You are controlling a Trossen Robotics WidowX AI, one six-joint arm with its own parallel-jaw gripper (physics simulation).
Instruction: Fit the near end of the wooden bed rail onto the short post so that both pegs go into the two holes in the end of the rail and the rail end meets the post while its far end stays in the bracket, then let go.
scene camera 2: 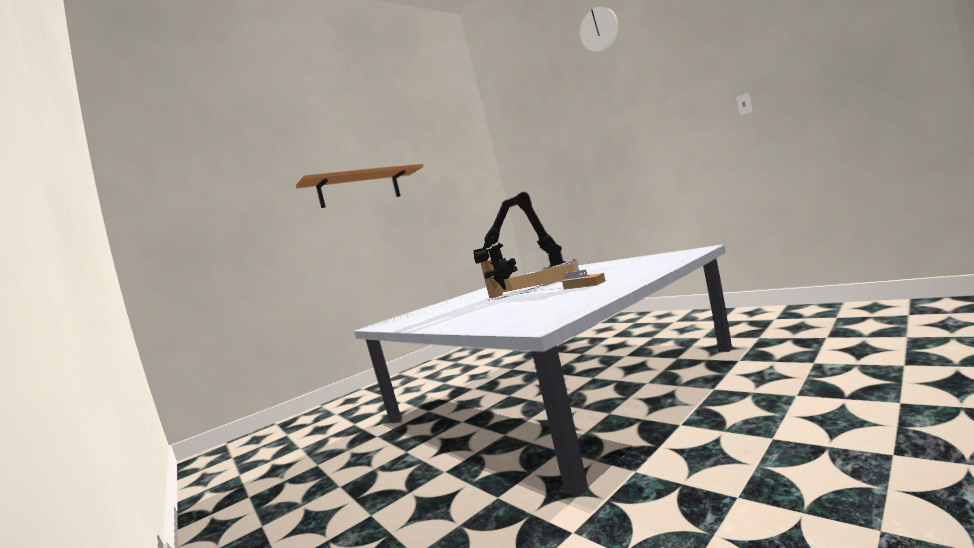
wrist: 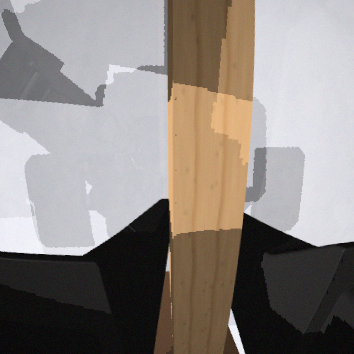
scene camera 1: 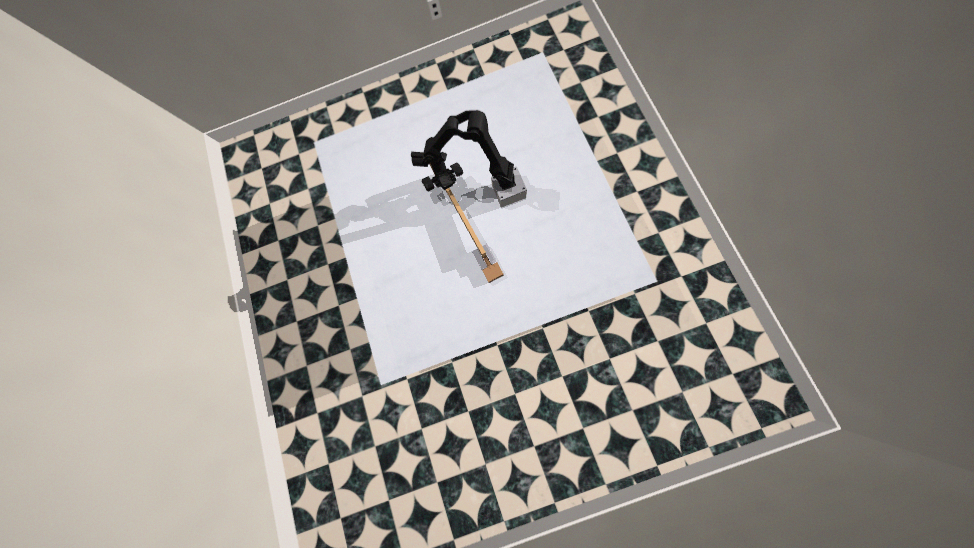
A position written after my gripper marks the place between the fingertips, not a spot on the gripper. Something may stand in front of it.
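Through the wrist view, I see that my gripper [wrist: 187, 206] grips a wooden bed rail [wrist: 210, 58]. Scene camera 2 shows the wooden bed rail [scene camera 2: 555, 274] too.
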